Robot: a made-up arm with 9 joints. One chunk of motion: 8 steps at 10 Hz.
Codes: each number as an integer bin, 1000 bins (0 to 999) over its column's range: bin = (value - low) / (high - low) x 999, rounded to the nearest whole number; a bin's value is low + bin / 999 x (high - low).
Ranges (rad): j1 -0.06..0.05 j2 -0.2..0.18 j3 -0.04..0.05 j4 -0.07..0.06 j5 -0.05..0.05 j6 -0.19..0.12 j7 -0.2..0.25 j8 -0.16..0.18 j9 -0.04..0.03
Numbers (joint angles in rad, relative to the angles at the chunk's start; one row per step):
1: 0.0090 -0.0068 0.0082 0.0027 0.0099 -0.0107 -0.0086 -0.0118 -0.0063
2: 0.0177 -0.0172 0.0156 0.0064 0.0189 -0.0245 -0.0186 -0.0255 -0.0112
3: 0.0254 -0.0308 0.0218 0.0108 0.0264 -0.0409 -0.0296 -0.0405 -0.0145
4: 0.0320 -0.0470 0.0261 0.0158 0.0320 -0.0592 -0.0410 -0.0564 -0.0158
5: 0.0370 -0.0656 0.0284 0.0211 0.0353 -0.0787 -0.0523 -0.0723 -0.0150
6: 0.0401 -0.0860 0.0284 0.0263 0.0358 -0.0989 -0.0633 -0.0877 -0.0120
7: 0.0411 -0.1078 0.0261 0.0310 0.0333 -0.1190 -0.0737 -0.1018 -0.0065
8: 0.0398 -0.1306 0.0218 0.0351 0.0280 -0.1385 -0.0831 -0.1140 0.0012
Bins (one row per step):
1: 627 508 535 559 598 578 425 435 481
2: 706 481 617 587 688 533 403 395 411
3: 776 445 686 621 763 480 378 351 364
4: 836 402 734 659 819 422 353 304 345
5: 881 353 759 700 852 359 328 258 357
6: 909 300 759 740 857 294 303 212 400
7: 918 242 734 776 832 229 280 171 478
8: 906 182 686 808 779 166 260 135 588

